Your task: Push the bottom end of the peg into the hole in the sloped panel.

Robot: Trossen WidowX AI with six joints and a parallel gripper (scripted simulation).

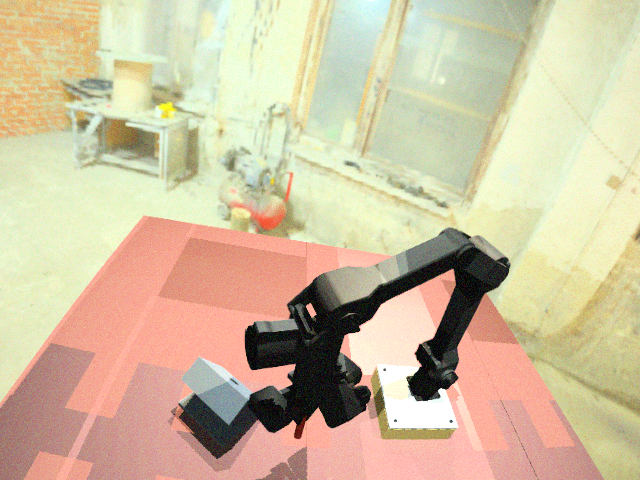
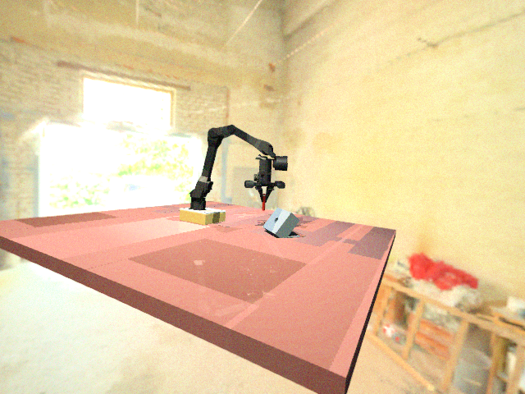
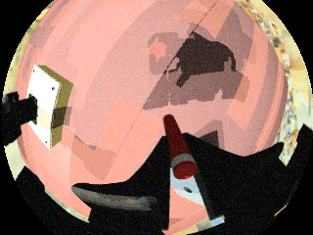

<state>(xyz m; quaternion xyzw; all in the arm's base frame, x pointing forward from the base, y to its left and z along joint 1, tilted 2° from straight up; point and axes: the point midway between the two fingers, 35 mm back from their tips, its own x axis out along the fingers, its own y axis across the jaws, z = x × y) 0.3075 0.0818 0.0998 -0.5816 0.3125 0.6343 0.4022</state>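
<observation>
Now: the grey sloped panel 12 cm ahead of my gripper tip, 11 cm to the right of it and 7 cm below it. Also, from my gripper tip: dark base plate 14 cm ahead, 9 cm to the right, 11 cm below; red peg 2 cm above.
</observation>
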